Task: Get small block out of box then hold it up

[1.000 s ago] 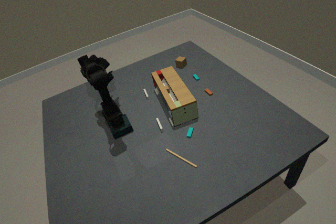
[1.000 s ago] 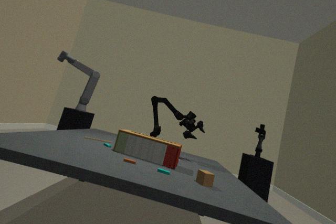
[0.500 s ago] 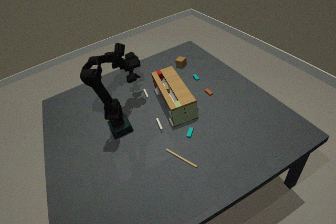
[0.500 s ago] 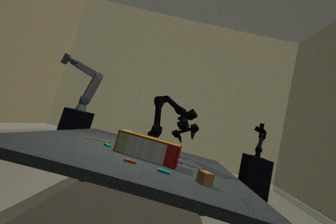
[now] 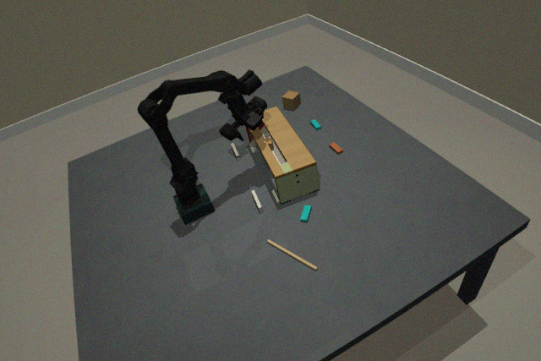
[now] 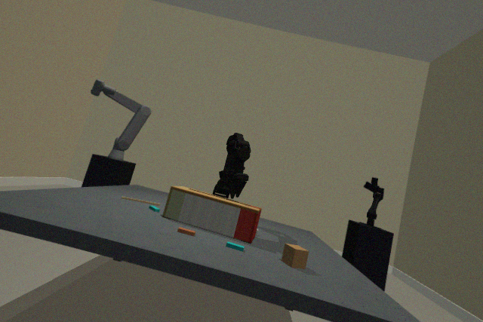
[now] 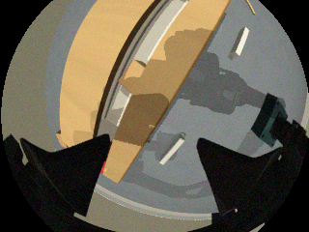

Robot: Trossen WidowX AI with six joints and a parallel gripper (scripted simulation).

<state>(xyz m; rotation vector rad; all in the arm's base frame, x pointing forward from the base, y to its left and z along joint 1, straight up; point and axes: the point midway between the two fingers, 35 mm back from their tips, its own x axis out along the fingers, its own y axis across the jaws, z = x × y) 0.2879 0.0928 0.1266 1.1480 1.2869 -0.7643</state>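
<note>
My gripper tip is 3 cm short of the box, 6 cm to the left of it and 8 cm above it. The rest, counted from my gripper tip: larger tan cube 29 cm ahead, 26 cm to the left, 11 cm below; tan block 5 cm ahead, 4 cm to the right, 5 cm below; wooden stick 9 cm behind, 45 cm to the right, 14 cm below.
</note>
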